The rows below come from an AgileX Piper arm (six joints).
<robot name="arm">
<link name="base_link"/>
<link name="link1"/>
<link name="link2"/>
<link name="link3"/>
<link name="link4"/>
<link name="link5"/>
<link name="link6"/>
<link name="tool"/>
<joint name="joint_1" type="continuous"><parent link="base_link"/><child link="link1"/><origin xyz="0.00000 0.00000 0.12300" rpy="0.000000 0.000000 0.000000"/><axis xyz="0 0 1"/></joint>
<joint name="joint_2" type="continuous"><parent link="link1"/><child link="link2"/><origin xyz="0.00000 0.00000 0.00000" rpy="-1.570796 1.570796 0.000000"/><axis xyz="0 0 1"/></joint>
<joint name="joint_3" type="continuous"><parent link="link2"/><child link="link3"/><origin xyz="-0.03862 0.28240 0.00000" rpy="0.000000 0.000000 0.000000"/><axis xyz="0 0 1"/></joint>
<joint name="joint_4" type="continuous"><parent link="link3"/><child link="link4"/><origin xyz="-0.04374 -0.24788 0.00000" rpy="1.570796 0.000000 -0.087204"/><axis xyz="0 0 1"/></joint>
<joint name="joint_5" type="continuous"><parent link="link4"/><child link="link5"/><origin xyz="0.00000 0.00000 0.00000" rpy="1.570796 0.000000 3.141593"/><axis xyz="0 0 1"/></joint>
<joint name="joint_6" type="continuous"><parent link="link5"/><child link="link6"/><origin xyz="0.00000 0.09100 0.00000" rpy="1.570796 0.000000 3.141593"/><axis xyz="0 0 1"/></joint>
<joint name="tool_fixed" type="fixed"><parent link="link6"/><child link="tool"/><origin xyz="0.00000 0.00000 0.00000" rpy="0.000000 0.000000 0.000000"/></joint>
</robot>
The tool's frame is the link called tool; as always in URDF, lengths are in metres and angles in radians. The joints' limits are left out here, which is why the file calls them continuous.
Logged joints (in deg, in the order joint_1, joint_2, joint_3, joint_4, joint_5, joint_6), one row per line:
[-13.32 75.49 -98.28 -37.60 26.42 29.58]
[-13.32 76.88 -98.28 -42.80 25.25 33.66]
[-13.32 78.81 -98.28 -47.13 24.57 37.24]
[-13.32 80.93 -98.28 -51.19 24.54 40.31]
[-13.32 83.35 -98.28 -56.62 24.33 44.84]
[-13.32 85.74 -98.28 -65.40 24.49 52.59]
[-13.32 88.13 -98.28 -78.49 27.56 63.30]
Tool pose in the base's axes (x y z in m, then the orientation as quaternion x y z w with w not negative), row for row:
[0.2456 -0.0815 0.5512 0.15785 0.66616 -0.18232 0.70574]
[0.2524 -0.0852 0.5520 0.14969 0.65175 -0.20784 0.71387]
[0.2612 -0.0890 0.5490 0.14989 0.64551 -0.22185 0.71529]
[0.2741 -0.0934 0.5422 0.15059 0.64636 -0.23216 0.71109]
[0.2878 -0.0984 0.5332 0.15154 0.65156 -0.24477 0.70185]
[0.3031 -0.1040 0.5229 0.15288 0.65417 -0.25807 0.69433]
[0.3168 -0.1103 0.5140 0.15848 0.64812 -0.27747 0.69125]
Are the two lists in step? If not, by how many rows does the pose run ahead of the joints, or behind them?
The pose runs 1 row behind the joints: the pose in row i belongs to the joints in row i - 1.
